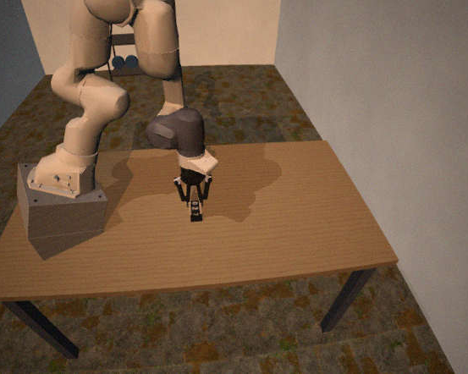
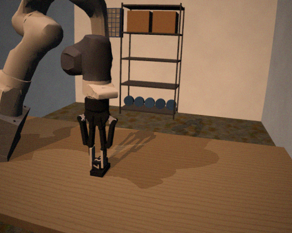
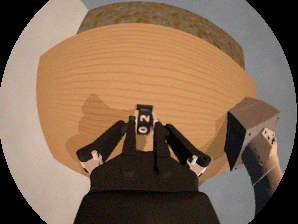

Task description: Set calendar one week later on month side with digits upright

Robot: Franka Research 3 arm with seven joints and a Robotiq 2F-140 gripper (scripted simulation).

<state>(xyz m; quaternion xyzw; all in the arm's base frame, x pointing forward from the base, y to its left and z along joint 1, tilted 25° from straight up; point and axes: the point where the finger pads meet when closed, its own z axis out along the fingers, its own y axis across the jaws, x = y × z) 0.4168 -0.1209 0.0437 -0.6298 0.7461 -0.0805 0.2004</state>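
Now: hand 5 cm above the black calendar tray and 2 cm to the right of it. From my hand the other things lie so: cube (3 cm below).
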